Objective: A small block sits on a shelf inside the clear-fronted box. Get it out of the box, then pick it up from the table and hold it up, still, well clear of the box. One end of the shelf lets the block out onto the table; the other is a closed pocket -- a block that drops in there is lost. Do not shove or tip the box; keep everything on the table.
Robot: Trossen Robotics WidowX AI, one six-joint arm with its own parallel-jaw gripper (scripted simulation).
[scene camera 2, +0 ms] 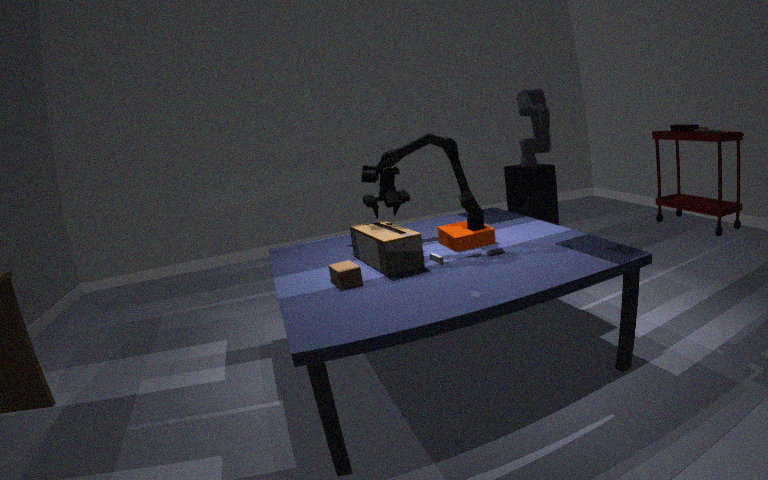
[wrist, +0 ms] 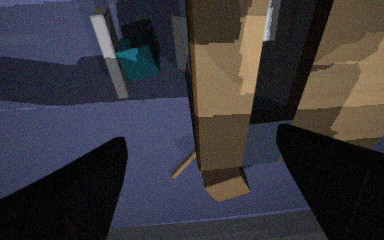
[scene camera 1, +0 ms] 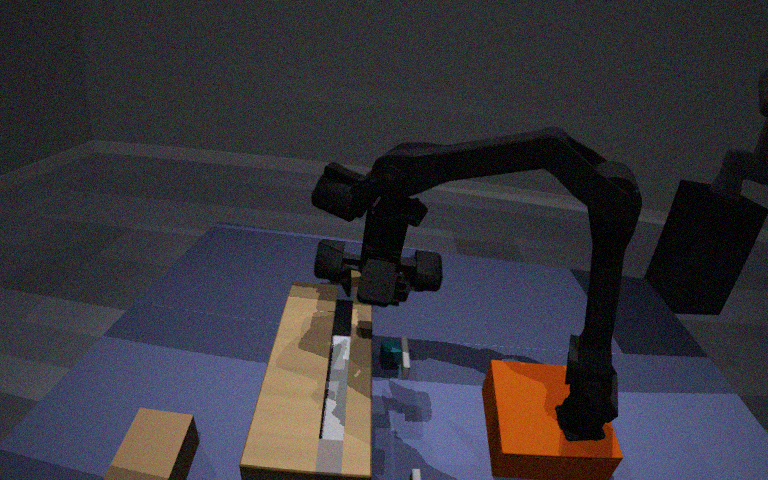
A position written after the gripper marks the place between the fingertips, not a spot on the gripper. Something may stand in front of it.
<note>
In view: the gripper (scene camera 1: 372, 297) and a box (scene camera 1: 314, 407).
The box is seen too in scene camera 2 (scene camera 2: 394, 250) and in the wrist view (wrist: 245, 74). The gripper also shows in scene camera 2 (scene camera 2: 385, 216) and in the wrist view (wrist: 202, 139).
</note>
